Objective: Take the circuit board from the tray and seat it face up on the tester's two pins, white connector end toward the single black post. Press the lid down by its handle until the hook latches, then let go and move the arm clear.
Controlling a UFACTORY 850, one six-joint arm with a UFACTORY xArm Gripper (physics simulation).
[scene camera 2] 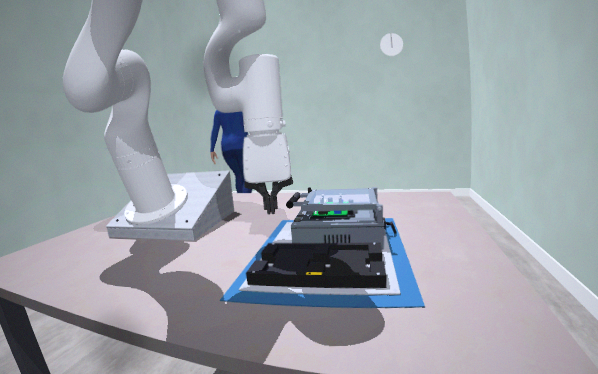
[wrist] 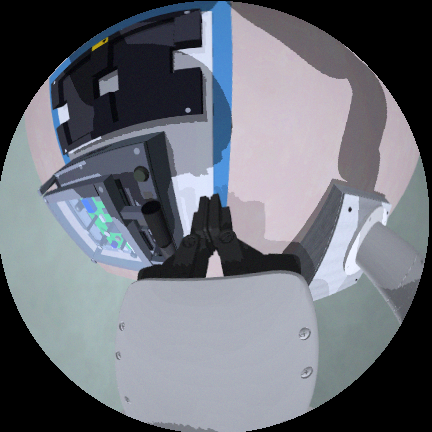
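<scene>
The green circuit board lies in the tester, under the clear lid with its grey frame. In the scene view, a gap shows between the lid and the tester body. The black lid handle sticks out on the robot's side. My gripper is shut and empty, pointing down beside the handle, apart from it. The black tray holds no board. The pins are hidden, and I cannot tell whether the hook is latched.
A blue mat lies under the tray and tester. A bent black piece sticks out at the tester's far right side. The robot's wedge base stands left of the mat in the scene view. A person stands behind the table.
</scene>
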